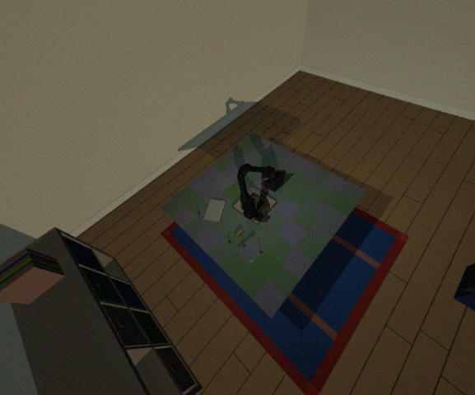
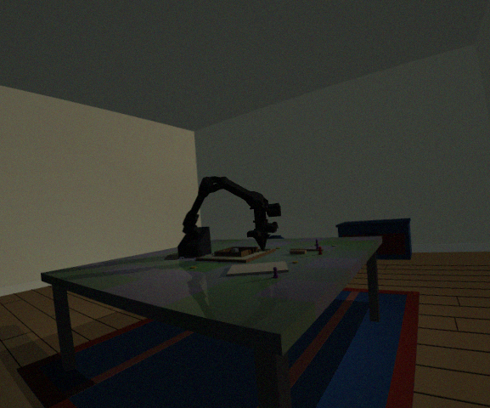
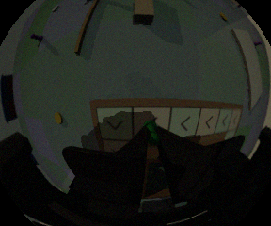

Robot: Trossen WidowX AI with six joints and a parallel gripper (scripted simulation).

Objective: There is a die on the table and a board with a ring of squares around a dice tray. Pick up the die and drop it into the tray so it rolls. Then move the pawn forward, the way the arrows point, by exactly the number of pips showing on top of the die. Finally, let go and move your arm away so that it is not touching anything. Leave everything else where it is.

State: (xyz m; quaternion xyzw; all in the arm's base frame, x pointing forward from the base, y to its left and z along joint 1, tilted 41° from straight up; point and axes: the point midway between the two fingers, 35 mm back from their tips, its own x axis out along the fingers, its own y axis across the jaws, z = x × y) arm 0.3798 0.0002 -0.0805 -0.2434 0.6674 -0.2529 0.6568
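My gripper tip is 11 cm past the green-floored dice tray, 7 cm to the left of it and 1 cm above it. From my gripper tip the other things lie so: dark-green pawn (1 cm above); white die (11 cm behind, 8 cm to the right); pale flat sheet (15 cm ahead, 31 cm to the right, 2 cm below).
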